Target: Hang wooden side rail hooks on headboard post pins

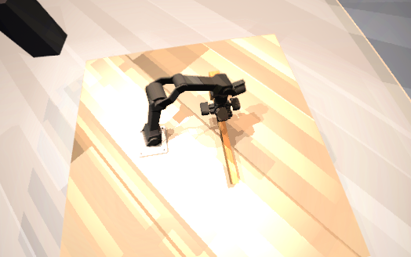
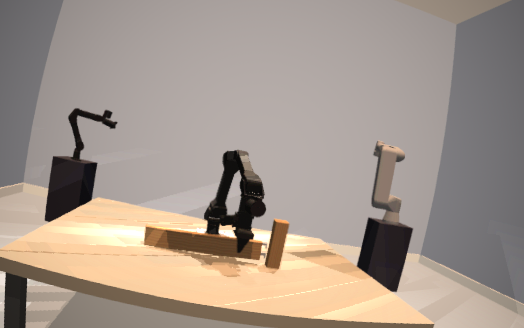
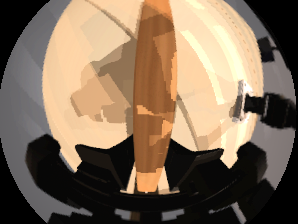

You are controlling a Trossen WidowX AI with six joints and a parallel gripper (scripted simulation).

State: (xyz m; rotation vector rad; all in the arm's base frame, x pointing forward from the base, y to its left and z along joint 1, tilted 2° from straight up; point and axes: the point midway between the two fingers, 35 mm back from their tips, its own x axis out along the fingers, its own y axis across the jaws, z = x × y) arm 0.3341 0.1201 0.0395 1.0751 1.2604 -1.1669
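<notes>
The headboard post lies 130 mm to the left of my gripper tip, 40 mm above it and 20 mm behind it.
</notes>
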